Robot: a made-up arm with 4 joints. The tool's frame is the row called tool.
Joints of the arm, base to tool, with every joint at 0 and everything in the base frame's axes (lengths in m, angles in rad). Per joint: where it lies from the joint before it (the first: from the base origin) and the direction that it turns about. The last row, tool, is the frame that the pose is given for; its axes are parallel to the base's.
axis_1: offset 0 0 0.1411 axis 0 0 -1
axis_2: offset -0.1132 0.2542 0.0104 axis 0 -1 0
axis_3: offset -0.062 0.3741 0.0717 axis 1 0 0
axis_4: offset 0.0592 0.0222 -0.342 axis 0 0 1
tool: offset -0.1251 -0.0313 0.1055
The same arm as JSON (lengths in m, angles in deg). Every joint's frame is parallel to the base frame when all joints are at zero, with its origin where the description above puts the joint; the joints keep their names.
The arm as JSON. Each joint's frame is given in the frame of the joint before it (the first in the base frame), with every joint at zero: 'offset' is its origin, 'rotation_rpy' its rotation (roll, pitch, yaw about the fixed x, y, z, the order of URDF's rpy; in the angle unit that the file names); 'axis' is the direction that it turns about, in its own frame. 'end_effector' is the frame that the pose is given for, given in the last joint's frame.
{"length_unit": "m", "angle_unit": "deg", "chain": [
  {"id": "axis_1", "offset": [0.0, 0.0, 0.1411], "rotation_rpy": [0.0, 0.0, 0.0], "axis": "-z"},
  {"id": "axis_2", "offset": [-0.1132, 0.2542, 0.0104], "rotation_rpy": [0.0, 0.0, 0.0], "axis": "-y"},
  {"id": "axis_3", "offset": [-0.062, 0.3741, 0.0717], "rotation_rpy": [0.0, 0.0, 0.0], "axis": "+x"},
  {"id": "axis_4", "offset": [0.0592, 0.0222, -0.342], "rotation_rpy": [0.0, 0.0, 0.0], "axis": "+z"}
], "end_effector": {"offset": [-0.1251, -0.0313, 0.1055], "rotation_rpy": [0.0, 0.0, 0.0]}}

